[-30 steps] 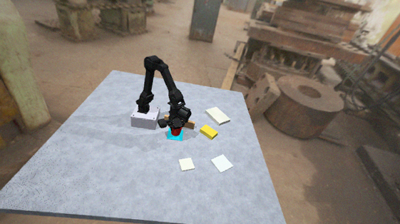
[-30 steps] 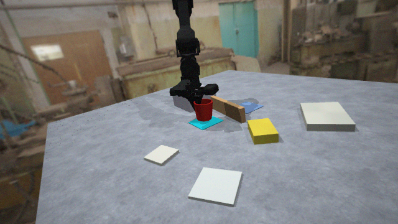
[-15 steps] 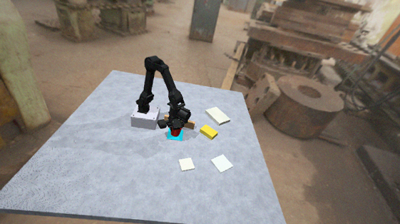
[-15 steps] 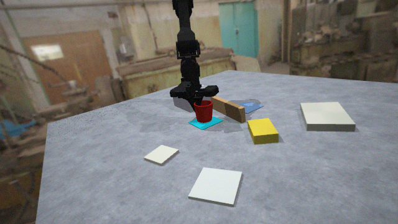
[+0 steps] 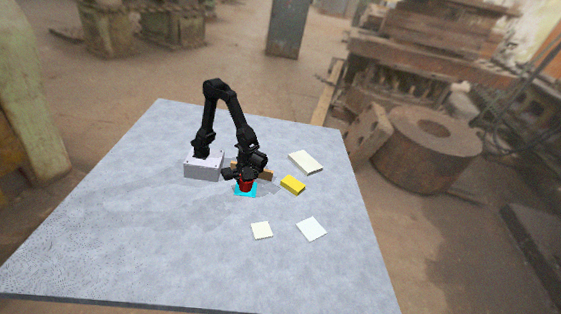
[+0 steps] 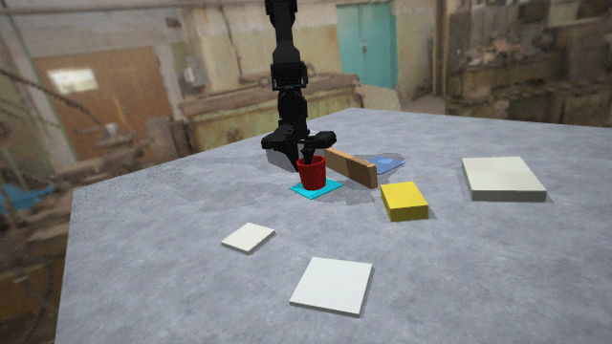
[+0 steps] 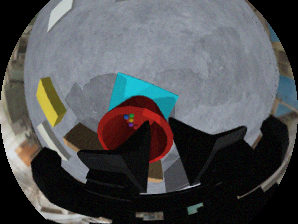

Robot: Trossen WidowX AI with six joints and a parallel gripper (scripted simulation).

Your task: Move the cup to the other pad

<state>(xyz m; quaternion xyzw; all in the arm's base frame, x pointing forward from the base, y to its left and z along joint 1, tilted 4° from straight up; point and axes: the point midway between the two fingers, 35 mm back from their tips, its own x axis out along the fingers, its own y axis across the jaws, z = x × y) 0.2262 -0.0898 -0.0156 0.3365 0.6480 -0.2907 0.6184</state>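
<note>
Now: gripper tip 2 cm short of the red cup and 2 cm to the right of it. Also, from my gripper tip: blue pad 3 cm ahead, 22 cm to the left, 5 cm below; wooden block 3 cm ahead, 12 cm to the left, 2 cm below; cyan pad 2 cm ahead, 2 cm to the left, 5 cm below.
</note>
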